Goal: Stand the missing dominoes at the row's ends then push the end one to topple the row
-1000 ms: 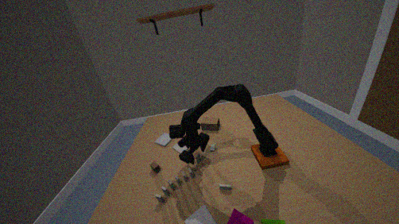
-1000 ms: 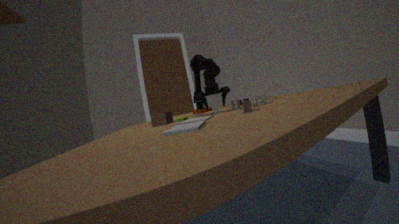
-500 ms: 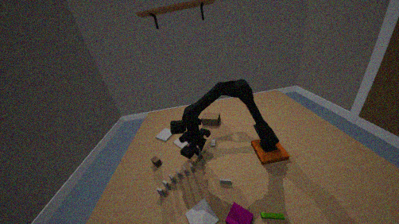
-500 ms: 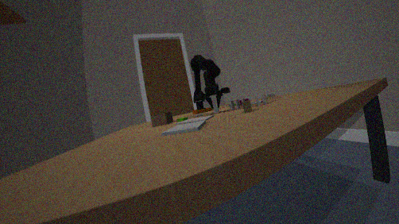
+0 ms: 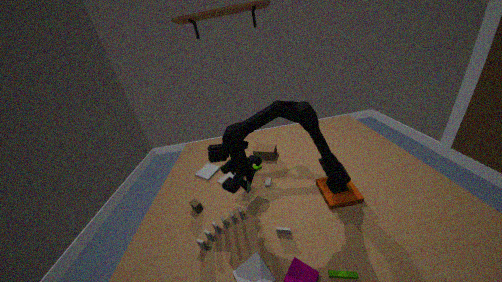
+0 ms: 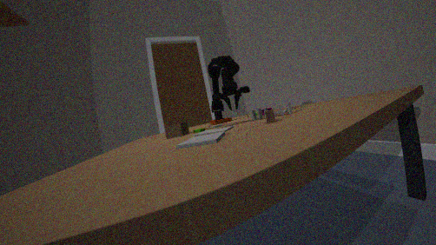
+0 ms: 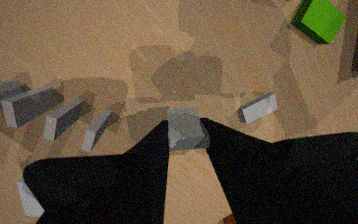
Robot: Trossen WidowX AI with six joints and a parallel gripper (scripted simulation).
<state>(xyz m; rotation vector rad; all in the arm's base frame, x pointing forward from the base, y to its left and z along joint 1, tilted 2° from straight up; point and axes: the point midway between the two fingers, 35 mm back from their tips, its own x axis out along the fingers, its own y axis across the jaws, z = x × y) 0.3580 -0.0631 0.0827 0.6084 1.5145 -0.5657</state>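
Now: gripper tip 50 mm past the green block, 180 mm to the left of it and 60 mm above it. From my gripper tip the other things lie so: brown cube (240 mm ahead, 50 mm below); white flat tile (20 mm ahead, 280 mm to the left, 70 mm below); white sheet (70 mm ahead, 160 mm to the right, 70 mm below).
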